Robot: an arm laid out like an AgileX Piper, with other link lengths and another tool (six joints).
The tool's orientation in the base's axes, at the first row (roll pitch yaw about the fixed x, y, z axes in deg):
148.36 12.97 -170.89
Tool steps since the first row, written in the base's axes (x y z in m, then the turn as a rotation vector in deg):
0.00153 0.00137 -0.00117 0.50 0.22 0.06
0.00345 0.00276 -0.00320 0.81 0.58 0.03
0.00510 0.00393 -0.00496 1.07 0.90 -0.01
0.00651 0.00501 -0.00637 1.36 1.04 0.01
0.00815 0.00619 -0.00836 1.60 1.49 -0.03
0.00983 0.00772 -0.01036 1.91 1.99 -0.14
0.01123 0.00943 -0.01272 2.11 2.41 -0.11
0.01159 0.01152 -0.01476 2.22 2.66 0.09
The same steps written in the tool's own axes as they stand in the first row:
-0.00142 0.00014 0.00188 -0.53 0.09 0.12
-0.00303 -0.00023 0.00453 -0.88 0.29 0.38
-0.00440 -0.00059 0.00681 -1.17 0.47 0.61
-0.00561 -0.00077 0.00872 -1.47 0.52 0.71
-0.00692 -0.00123 0.01119 -1.76 0.81 1.01
-0.00832 -0.00142 0.01387 -2.11 1.08 1.41
-0.00941 -0.00157 0.01691 -2.38 1.40 1.64
-0.00962 -0.00099 0.01979 -2.57 1.68 1.62

